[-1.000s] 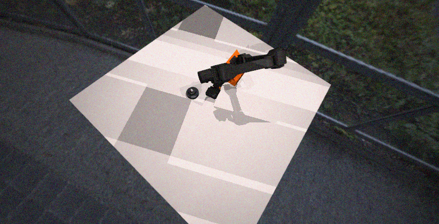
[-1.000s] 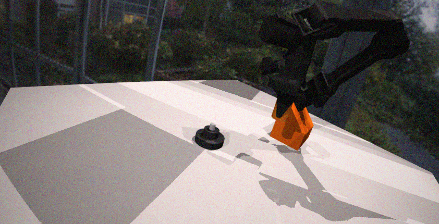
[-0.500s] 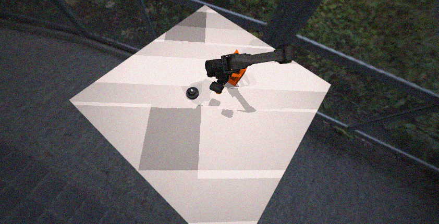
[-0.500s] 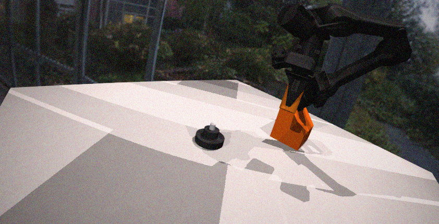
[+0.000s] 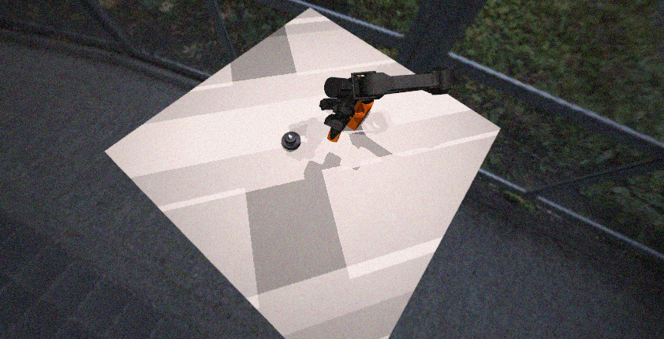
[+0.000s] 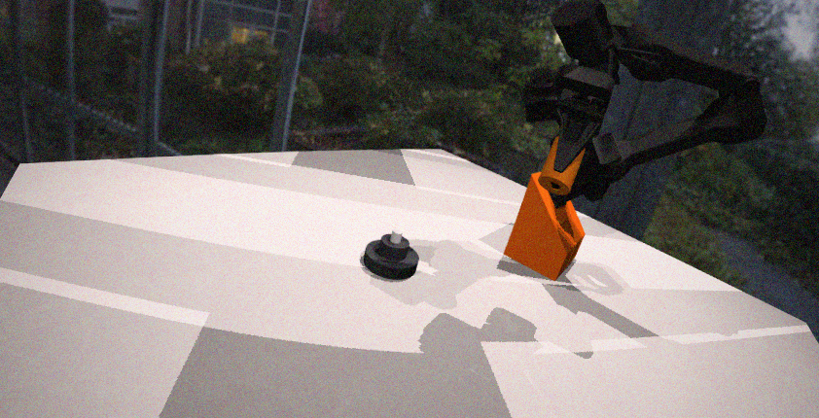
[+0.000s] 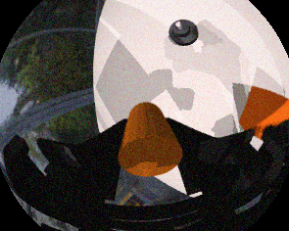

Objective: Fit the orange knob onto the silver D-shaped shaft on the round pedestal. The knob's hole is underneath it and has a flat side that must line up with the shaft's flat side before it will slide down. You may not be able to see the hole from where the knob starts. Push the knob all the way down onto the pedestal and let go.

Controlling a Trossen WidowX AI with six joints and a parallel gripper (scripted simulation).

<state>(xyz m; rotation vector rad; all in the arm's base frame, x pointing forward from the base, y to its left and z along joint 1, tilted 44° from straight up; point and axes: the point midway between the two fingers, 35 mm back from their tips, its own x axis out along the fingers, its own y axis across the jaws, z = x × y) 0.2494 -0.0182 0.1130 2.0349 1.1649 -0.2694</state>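
The orange knob is 30 mm above my gripper tip and 20 mm behind it. From my gripper tip the other things lie so: pedestal 180 mm to the right, 180 mm below, 40 mm ahead.
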